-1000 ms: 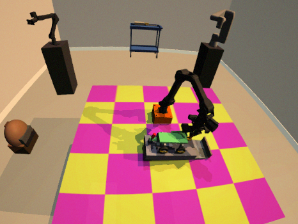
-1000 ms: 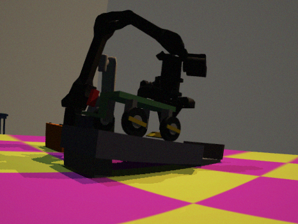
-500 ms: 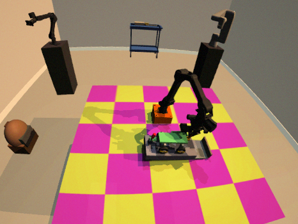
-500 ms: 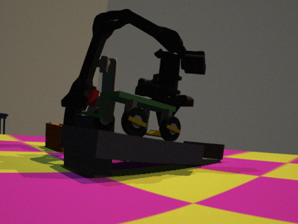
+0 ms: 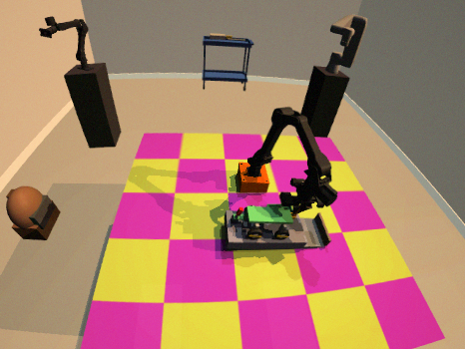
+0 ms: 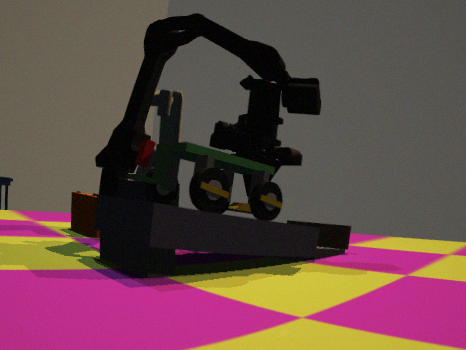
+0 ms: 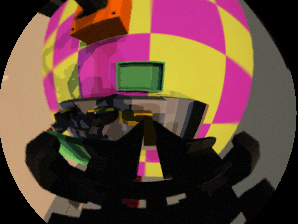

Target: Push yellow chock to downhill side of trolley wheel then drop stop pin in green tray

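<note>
My gripper tip is 2 cm to the left of the yellow chock. From my gripper tip the other things lie so: dark ramp (13 cm to the right, 5 cm below, 4 cm ahead); then trolley (14 cm to the right, 4 cm ahead, 2 cm above); then green tray (10 cm below, 8 cm behind, 2 cm to the right).
</note>
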